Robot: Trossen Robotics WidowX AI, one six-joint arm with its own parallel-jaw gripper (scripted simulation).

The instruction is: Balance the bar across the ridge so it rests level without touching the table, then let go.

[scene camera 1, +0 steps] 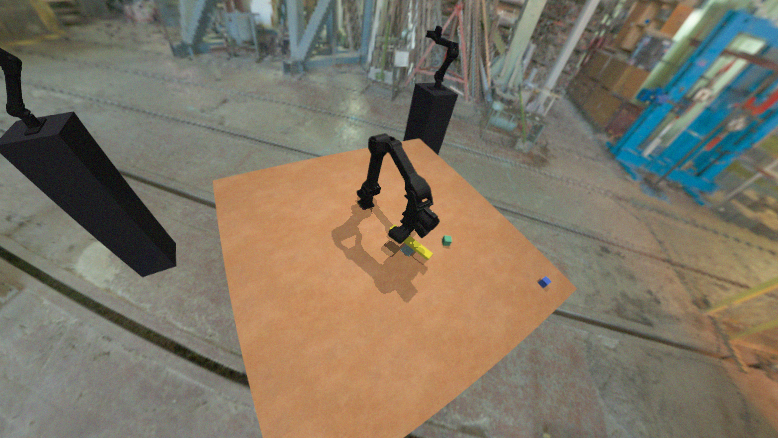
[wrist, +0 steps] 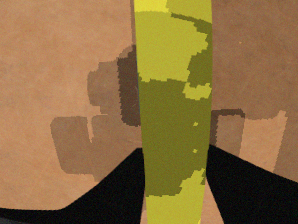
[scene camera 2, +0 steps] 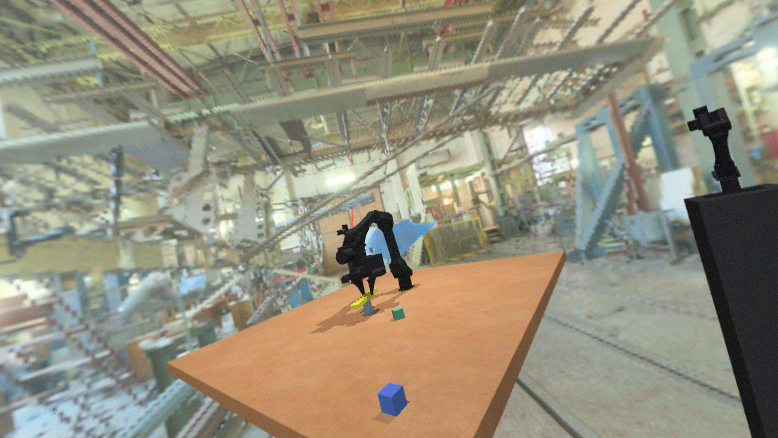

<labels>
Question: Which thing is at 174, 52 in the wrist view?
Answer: A yellow bar.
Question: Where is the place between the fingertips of my gripper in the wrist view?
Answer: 173, 153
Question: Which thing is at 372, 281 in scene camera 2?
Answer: My gripper.
</labels>
